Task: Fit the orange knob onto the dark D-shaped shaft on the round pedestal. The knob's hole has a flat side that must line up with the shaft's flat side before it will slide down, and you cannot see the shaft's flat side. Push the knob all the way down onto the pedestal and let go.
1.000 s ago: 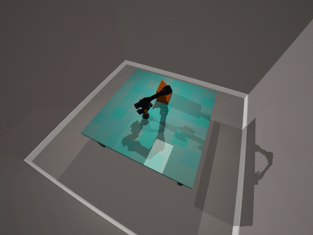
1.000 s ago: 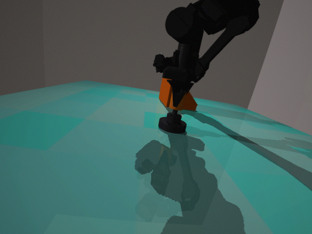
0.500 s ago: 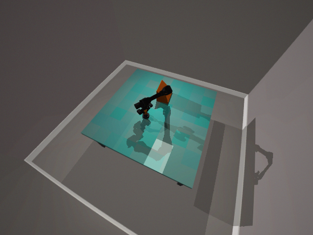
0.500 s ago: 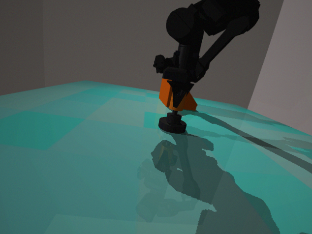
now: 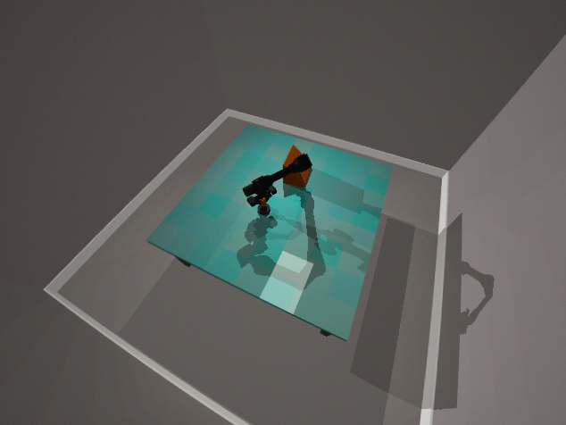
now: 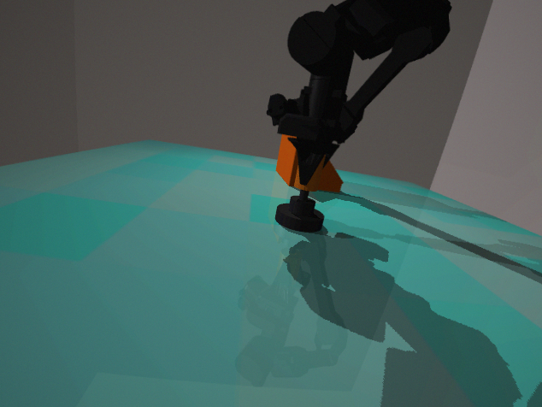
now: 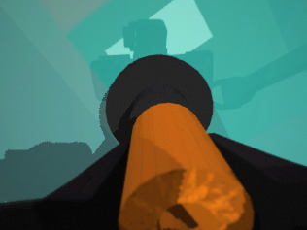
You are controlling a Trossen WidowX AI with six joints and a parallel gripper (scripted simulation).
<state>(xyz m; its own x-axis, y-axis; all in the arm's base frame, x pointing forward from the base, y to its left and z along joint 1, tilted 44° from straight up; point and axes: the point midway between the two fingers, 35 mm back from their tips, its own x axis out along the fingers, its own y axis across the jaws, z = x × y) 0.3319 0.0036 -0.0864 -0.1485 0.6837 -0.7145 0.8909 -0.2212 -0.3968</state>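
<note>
Right now the orange knob is 2 cm above my gripper tip. From my gripper tip the other things lie so: pedestal 4 cm below.
</note>
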